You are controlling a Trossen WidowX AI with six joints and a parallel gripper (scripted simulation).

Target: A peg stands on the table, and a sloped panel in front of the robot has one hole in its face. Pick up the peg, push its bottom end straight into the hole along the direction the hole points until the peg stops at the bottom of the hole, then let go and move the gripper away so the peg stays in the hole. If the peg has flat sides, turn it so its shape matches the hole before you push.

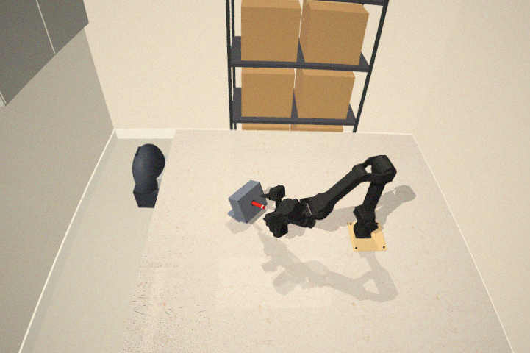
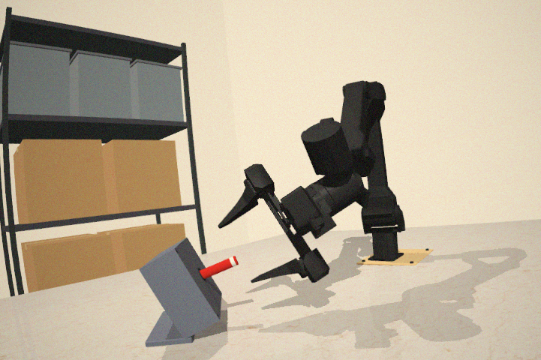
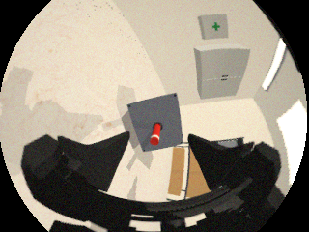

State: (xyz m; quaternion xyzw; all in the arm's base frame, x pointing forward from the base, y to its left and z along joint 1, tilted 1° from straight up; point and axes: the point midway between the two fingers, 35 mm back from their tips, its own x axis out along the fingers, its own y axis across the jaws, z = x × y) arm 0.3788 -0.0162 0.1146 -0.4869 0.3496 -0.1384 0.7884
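My gripper tip is now 20 mm to the left of the red peg, 20 mm above it and 10 mm short of it. Round my gripper tip: grey sloped panel: 60 mm to the right, 50 mm ahead, 40 mm below.
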